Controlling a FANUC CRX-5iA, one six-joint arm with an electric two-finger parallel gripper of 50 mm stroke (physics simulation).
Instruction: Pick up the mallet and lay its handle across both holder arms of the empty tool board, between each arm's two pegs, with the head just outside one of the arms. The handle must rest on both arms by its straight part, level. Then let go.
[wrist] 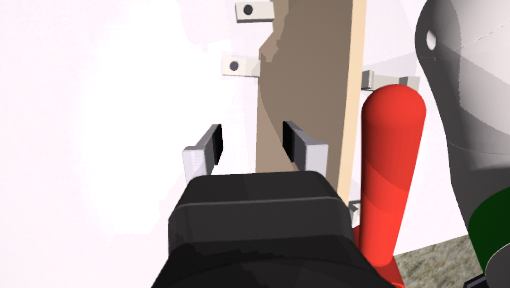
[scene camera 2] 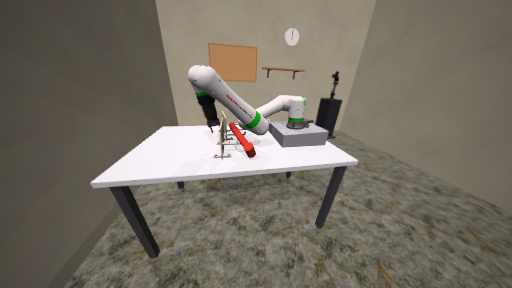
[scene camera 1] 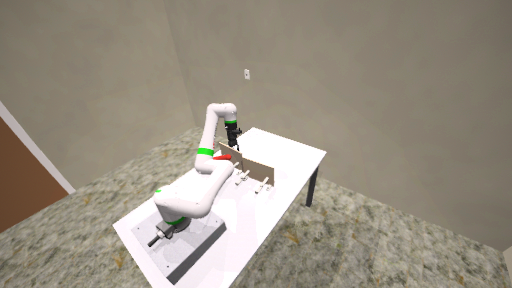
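Where they show: gripper, between the fingertips: (wrist: 252, 135) (scene camera 2: 216, 132); arm's base, origin of its link: (scene camera 2: 294, 126) (scene camera 1: 178, 221).
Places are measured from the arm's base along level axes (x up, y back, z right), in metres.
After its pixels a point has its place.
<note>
The red mallet (scene camera 1: 221, 157) {x 0.059, y -0.519, z -0.110 m} (scene camera 2: 241, 137) {x 0.026, y -0.507, z -0.214 m} (wrist: 390, 165) {x 0.061, y -0.550, z -0.106 m} is at the front side of the nearer tool board (scene camera 1: 230, 150) {x 0.068, y -0.613, z -0.097 m} (scene camera 2: 223, 137) {x -0.024, y -0.610, z -0.073 m} (wrist: 310, 90) {x 0.054, y -0.614, z -0.045 m}. In scene camera 2 its handle slants and its head is at the near, lower end; exact contacts are unclear. In the wrist view the handle passes over that board's holder arms, with the head mostly hidden. The empty tool board (scene camera 1: 258, 171) {x -0.002, y -0.579, z 0.181 m} stands beside it with two holder arms (scene camera 1: 242, 177) {x -0.016, y -0.483, z 0.105 m} (scene camera 1: 262, 185) {x -0.017, y -0.489, z 0.268 m}. My gripper (scene camera 1: 235, 148) {x 0.021, y -0.651, z -0.075 m} (scene camera 2: 212, 130) {x 0.021, y -0.651, z -0.075 m} (wrist: 252, 135) {x 0.021, y -0.651, z -0.075 m} is open and empty, behind the nearer board's panel, the mallet on the other side.
My arm's elbow (scene camera 1: 205, 162) {x 0.123, y -0.367, z -0.109 m} (scene camera 2: 259, 125) {x 0.101, y -0.398, z -0.223 m} is low, very near the mallet; whether they touch is unclear. The grey robot base block (scene camera 1: 200, 240) {x -0.006, y 0.009, z 0.192 m} (scene camera 2: 300, 136) {x -0.020, y -0.048, z -0.166 m} stands on the white table (scene camera 1: 285, 145) {x -0.106, y -1.098, z 0.155 m} (scene camera 2: 150, 155) {x -0.105, y -1.074, z -0.089 m}. Board feet (wrist: 255, 11) {x -0.093, y -0.609, z 0.073 m} (wrist: 240, 66) {x -0.093, y -0.636, z 0.002 m} stick out behind the panels.
</note>
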